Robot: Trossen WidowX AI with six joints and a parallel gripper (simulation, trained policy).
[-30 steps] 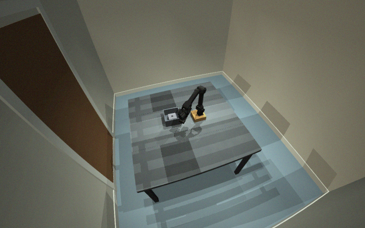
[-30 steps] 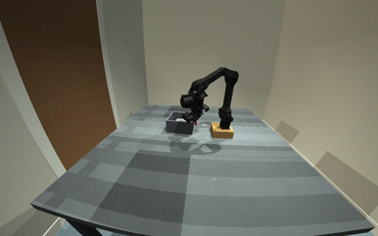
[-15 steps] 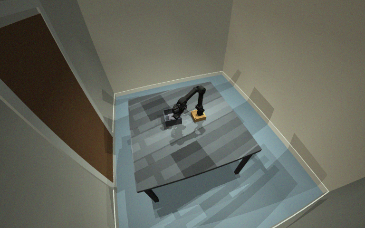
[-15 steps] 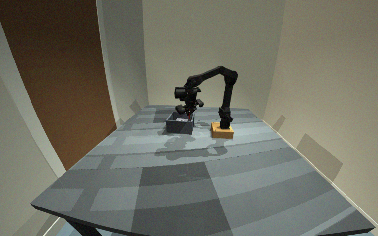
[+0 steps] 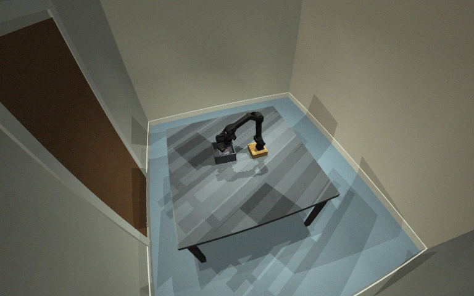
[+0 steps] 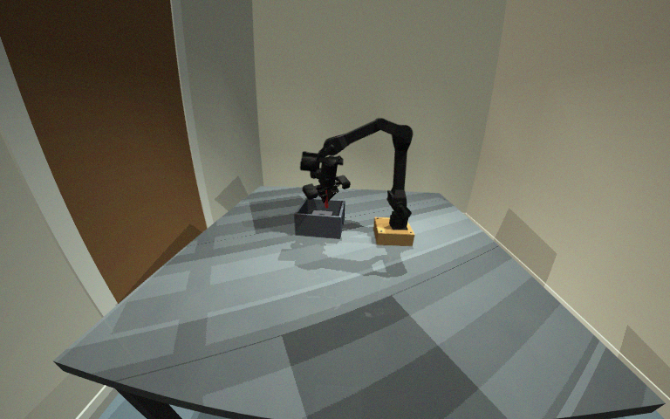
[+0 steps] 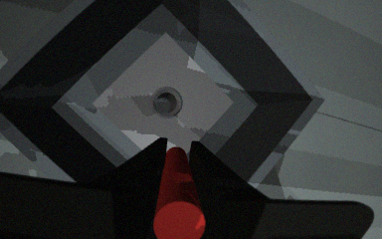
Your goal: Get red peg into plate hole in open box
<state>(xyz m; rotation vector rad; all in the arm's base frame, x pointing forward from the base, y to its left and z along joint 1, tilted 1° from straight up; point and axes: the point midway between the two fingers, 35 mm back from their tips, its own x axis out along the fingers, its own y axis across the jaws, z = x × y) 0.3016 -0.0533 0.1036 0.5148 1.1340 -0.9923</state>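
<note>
Right now the red peg is 1 cm to the left of my gripper tip and 2 cm above it. The rest, counted from my gripper tip: dark grey box: 2 cm ahead, 2 cm to the right, 10 cm below; then plate: 2 cm ahead, 2 cm to the right, 8 cm below.
</note>
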